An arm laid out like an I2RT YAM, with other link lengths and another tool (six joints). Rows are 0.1 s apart.
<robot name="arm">
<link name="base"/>
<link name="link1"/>
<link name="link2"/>
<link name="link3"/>
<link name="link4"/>
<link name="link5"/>
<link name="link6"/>
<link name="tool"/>
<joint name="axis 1" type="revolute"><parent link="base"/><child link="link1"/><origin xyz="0 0 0.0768"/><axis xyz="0 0 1"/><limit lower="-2.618" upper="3.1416"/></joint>
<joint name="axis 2" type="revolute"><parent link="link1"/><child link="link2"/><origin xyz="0.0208 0.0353 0.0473"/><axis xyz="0 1 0"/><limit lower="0" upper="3.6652"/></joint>
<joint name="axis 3" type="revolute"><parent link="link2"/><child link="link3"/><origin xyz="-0.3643 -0.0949 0"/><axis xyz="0 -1 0"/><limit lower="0" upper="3.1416"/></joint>
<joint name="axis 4" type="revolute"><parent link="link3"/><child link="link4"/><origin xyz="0.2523 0.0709 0.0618"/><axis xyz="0 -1 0"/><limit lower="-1.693" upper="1.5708"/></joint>
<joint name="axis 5" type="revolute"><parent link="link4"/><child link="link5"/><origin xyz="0.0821 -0.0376 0.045"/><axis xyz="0 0 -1"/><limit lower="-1.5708" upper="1.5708"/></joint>
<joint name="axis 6" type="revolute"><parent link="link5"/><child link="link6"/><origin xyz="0.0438 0 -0.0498"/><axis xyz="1 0 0"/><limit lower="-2.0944" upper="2.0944"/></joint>
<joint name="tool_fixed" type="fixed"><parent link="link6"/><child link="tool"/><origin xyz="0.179 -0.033 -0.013" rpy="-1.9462 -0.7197 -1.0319"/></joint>
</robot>
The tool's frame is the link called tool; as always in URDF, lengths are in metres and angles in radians.
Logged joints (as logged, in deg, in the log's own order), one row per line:
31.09, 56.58, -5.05, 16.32, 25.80, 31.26
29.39, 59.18, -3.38, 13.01, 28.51, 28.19
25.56, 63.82, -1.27, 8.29, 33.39, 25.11
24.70, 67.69, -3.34, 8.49, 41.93, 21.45
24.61, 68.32, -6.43, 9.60, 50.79, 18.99
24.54, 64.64, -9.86, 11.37, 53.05, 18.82
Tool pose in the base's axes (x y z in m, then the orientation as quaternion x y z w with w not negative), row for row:
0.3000, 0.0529, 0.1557, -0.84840, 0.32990, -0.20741, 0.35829
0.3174, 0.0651, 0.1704, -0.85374, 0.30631, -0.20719, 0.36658
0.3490, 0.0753, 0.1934, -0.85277, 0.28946, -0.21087, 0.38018
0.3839, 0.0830, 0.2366, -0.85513, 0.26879, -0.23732, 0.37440
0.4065, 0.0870, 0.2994, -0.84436, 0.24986, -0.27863, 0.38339
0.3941, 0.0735, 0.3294, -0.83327, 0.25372, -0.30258, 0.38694
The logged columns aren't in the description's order. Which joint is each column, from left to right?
Columns, left to right: axis 1, axis 2, axis 4, axis 5, axis 3, axis 6.
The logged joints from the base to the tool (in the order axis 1, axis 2, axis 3, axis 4, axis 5, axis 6), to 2 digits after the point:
31.09, 56.58, 25.80, -5.05, 16.32, 31.26
29.39, 59.18, 28.51, -3.38, 13.01, 28.19
25.56, 63.82, 33.39, -1.27, 8.29, 25.11
24.70, 67.69, 41.93, -3.34, 8.49, 21.45
24.61, 68.32, 50.79, -6.43, 9.60, 18.99
24.54, 64.64, 53.05, -9.86, 11.37, 18.82

